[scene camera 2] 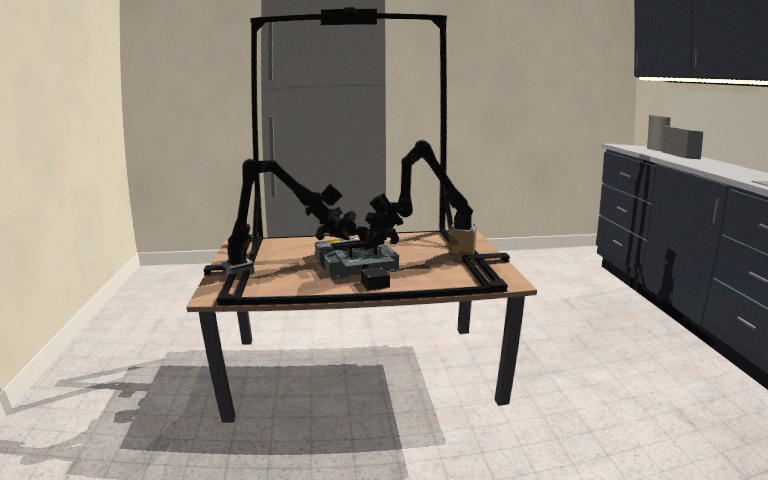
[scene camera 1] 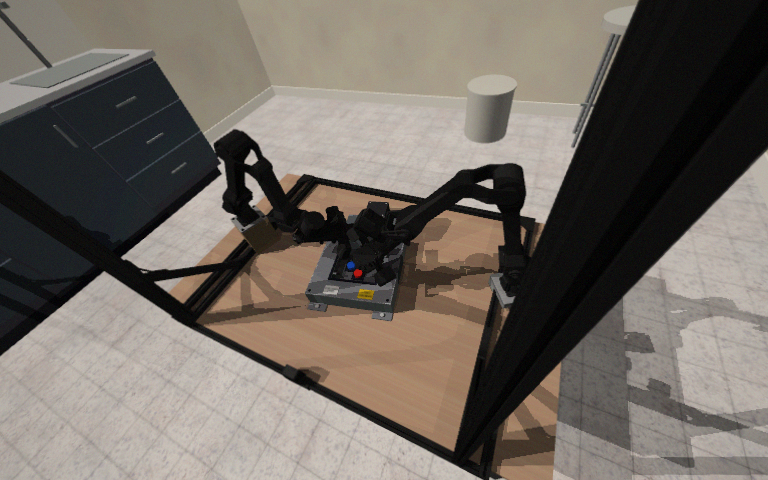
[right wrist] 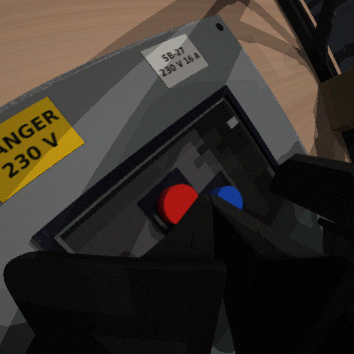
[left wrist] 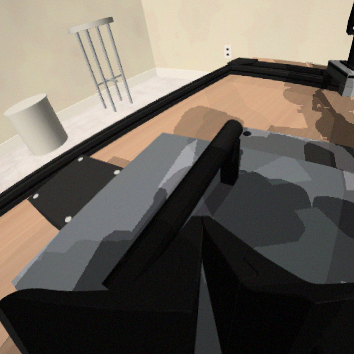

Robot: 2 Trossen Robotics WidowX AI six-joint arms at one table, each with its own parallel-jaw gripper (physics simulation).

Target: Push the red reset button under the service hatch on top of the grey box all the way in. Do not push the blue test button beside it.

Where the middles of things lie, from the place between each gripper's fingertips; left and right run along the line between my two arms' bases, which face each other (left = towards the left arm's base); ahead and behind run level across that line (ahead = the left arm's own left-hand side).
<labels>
Right now the service hatch (scene camera 2: 350, 257) is 1 cm to the right of my left hand and 1 cm ahead of it. Also, from my left hand: red reset button (right wrist: 174, 200) 14 cm behind, 5 cm below, 3 cm to the right; grey box (scene camera 2: 373, 276) 6 cm below, 5 cm behind, 3 cm to the right.
Now: the red reset button 50 mm below my right hand and 10 mm to the left of it. The rest, counted from my right hand: service hatch 150 mm ahead, 30 mm to the left; grey box 90 mm ahead, 50 mm below, 10 mm to the left.
</labels>
